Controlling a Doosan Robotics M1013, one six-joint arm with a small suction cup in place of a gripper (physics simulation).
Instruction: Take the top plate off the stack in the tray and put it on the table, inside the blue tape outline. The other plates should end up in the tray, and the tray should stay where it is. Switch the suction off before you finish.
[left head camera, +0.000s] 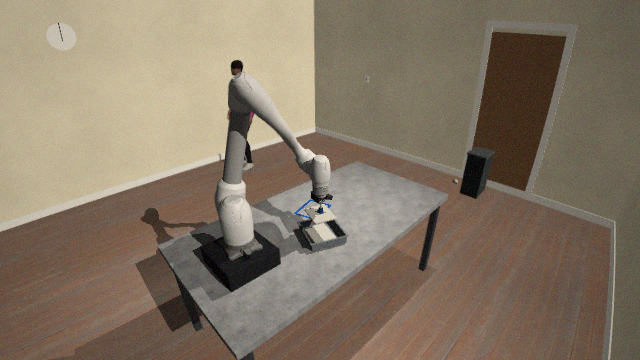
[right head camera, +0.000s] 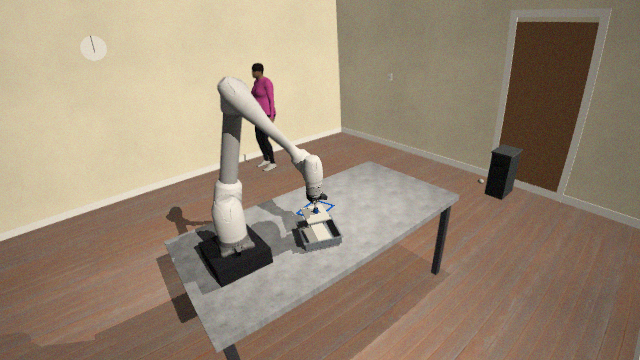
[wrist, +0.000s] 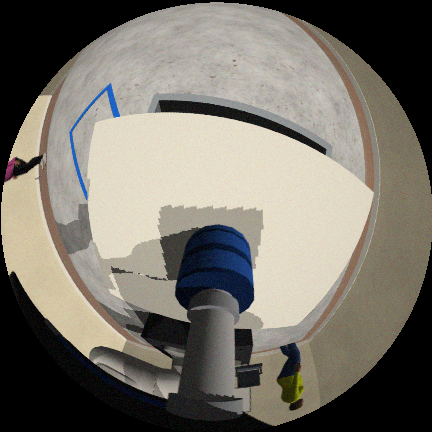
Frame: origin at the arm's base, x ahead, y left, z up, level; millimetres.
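Where they show: end effector, tool point: (left head camera: 320, 213) (right head camera: 316, 213) (wrist: 218, 242); arm's base, origin of the base link: (left head camera: 240, 245) (right head camera: 234, 243).
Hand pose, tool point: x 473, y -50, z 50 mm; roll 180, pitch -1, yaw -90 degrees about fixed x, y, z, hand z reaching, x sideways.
Things, the pixels of their top centre, and the offset from my tool point. "spot": a spot on its surface instead. Level surfaces: height alone.
- grey tray, middle of its top: (wrist: 227, 194) (right head camera: 318, 228) (left head camera: 322, 228) 100 mm down, 4 mm ahead, 7 mm right
- blue tape outline, surface spot: (wrist: 114, 102) spot: 150 mm down, 184 mm ahead, 204 mm left
- grey table, its level: 150 mm down
My suction cup (left head camera: 321, 210) (right head camera: 316, 210) (wrist: 215, 260) is on the top of a cream plate (left head camera: 327, 216) (right head camera: 321, 218) (wrist: 200, 160) and holds it up, roughly level, above the tray. The grey tray (left head camera: 328, 245) (right head camera: 323, 245) (wrist: 250, 112) stands on the table; the held plate hides part of it. Another cream plate (left head camera: 325, 231) (right head camera: 323, 231) shows inside the tray; how many lie under it cannot be told. The blue tape outline (left head camera: 303, 207) (right head camera: 334, 205) (wrist: 114, 102) lies on the table beside the tray, partly hidden by the plate.
The grey table (left head camera: 390, 190) (right head camera: 400, 190) carries the arm's black base (left head camera: 235, 275) (right head camera: 225, 272) at one end. A person in pink (right head camera: 265, 95) stands beyond the table. A person in yellow (wrist: 291, 387) shows in the wrist view. A black box (left head camera: 476, 172) (right head camera: 503, 172) stands by the door.
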